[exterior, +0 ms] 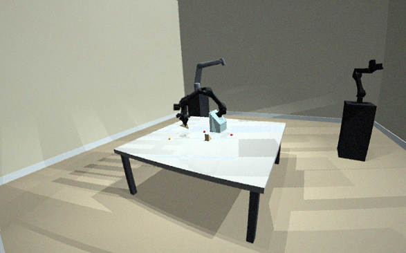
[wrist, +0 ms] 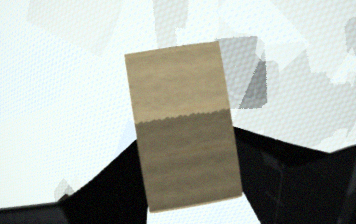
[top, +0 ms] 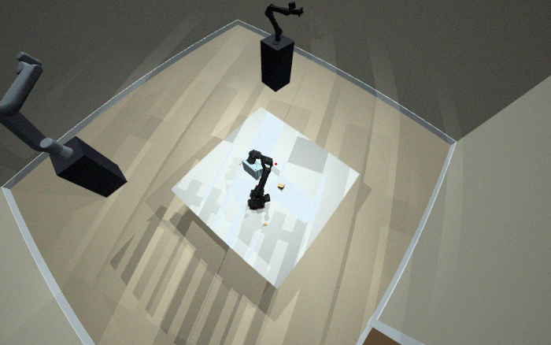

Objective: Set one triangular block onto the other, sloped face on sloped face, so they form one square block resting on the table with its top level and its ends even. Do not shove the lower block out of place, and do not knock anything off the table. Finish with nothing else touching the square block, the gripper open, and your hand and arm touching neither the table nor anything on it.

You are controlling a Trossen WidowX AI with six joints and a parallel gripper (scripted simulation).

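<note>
My gripper tip is 1 cm past the tan block and 1 cm below it. Also, from my gripper tip: red cube (18 cm behind, 9 cm to the left, 10 cm below); then orange cube (13 cm ahead, 9 cm to the right, 10 cm below).
</note>
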